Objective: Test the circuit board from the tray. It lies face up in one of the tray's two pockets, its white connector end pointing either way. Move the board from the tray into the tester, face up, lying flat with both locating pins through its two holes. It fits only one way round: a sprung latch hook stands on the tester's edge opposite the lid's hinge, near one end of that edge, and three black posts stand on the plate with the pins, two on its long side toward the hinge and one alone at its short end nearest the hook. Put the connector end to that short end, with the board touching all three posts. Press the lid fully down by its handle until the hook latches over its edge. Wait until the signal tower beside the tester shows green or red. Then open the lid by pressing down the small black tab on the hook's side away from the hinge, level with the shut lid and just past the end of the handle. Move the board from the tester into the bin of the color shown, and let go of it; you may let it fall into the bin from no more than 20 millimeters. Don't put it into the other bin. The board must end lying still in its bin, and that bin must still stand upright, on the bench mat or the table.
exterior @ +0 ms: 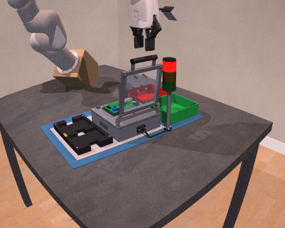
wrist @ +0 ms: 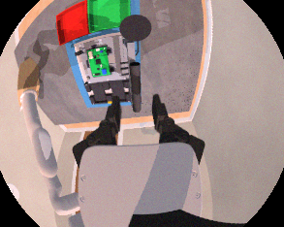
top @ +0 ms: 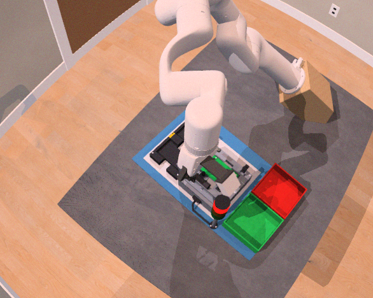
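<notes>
Right now my hand is 13 cm past the green circuit board, 2 cm to the right of it and 25 cm above it. Round my hand: black latch hook: 19 cm behind, 8 cm to the left, 23 cm below; clear lid: 2 cm behind, 14 cm below; plate: 13 cm behind, 2 cm to the left, 25 cm below.
</notes>
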